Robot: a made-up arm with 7 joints.
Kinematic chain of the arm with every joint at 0, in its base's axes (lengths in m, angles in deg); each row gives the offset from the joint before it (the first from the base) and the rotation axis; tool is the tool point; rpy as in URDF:
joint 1: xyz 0 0 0.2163 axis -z
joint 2: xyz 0 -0.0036 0.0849 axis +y
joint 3: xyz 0 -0.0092 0.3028 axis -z
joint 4: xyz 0 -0.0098 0.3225 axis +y
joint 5: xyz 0 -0.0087 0.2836 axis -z
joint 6: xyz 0 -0.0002 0.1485 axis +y
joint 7: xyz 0 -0.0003 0.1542 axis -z
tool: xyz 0 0 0 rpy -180 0 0
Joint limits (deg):
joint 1: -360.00..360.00
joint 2: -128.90..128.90
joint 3: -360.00..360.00
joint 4: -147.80..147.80
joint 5: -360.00..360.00
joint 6: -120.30..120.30
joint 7: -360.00..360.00
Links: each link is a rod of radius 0.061 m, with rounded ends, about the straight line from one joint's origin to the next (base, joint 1, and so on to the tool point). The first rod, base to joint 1, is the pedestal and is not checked.
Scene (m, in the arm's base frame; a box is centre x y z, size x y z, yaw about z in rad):
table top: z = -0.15
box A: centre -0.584 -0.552 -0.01 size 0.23 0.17 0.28 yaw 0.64
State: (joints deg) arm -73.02 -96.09 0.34 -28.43 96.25 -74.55 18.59
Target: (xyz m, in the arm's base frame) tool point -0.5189 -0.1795 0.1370
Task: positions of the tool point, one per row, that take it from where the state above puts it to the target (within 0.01 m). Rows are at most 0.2 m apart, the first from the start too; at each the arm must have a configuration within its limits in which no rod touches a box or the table.
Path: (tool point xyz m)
1: -0.3114 -0.9298 0.0020
2: -0.2371 -0.8963 0.0484
3: -0.1789 -0.8481 0.1185
4: -0.1275 -0.7861 0.2061
5: -0.0771 -0.7077 0.3013
6: -0.0265 -0.6112 0.3922
7: -0.1786 -0.5821 0.3453
8: -0.3125 -0.5138 0.2952
9: -0.4172 -0.4153 0.2431
10: -0.4864 -0.2994 0.1898
11: -0.5189 -0.1795 0.1370

